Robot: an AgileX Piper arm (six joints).
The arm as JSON. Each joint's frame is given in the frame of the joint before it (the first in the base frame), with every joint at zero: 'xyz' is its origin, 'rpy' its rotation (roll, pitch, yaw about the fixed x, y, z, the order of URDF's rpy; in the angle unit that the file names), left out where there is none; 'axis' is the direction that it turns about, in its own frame. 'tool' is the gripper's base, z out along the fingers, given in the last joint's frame.
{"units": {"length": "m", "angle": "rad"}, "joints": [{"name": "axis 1", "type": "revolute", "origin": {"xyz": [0.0, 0.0, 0.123]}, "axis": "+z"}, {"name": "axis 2", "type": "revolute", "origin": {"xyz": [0.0, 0.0, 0.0], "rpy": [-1.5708, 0.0, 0.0]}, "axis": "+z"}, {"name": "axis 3", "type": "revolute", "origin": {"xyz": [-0.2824, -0.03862, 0.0]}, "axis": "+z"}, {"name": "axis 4", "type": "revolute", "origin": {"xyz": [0.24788, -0.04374, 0.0], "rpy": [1.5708, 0.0, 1.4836]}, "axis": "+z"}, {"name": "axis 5", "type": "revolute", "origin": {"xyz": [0.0, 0.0, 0.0], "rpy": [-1.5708, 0.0, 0.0]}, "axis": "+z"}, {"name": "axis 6", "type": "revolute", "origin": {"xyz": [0.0, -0.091, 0.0], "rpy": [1.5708, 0.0, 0.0]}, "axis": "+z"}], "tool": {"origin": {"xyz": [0.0, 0.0, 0.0]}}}
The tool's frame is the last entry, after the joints.
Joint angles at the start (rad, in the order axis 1, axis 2, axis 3, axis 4, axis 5, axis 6):
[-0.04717, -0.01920, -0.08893, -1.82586, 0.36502, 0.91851]
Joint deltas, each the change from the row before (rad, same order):
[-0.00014, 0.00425, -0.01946, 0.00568, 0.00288, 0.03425]
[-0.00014, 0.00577, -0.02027, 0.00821, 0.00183, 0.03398]
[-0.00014, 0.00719, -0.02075, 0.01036, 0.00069, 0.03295]
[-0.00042, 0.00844, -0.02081, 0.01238, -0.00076, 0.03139]
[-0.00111, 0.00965, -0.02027, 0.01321, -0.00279, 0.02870]
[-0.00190, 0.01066, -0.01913, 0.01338, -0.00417, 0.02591]
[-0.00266, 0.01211, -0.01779, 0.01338, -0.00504, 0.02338]
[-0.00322, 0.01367, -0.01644, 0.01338, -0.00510, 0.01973]
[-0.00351, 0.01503, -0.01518, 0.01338, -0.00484, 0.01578]
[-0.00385, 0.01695, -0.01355, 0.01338, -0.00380, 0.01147]
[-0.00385, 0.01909, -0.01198, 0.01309, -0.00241, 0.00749]
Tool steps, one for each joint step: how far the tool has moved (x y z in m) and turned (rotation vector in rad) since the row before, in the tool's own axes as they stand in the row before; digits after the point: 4 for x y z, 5 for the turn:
[-0.0036, -0.0050, 0.0004, 0.01242, -0.00537, 0.04479]
[-0.0039, -0.0048, 0.0006, 0.01026, -0.00526, 0.04667]
[-0.0042, -0.0044, 0.0008, 0.00795, -0.00504, 0.04734]
[-0.0044, -0.0040, 0.0010, 0.00549, -0.00456, 0.04717]
[-0.0044, -0.0034, 0.0012, 0.00277, -0.00398, 0.04442]
[-0.0043, -0.0028, 0.0013, 0.00068, -0.00283, 0.04078]
[-0.0040, -0.0021, 0.0015, -0.00119, -0.00093, 0.03703]
[-0.0036, -0.0015, 0.0018, -0.00239, 0.00141, 0.03221]
[-0.0033, -0.0011, 0.0020, -0.00322, 0.00363, 0.02731]
[-0.0027, -0.0006, 0.0023, -0.00364, 0.00698, 0.02175]
[-0.0021, -0.0001, 0.0027, -0.00394, 0.01043, 0.01631]

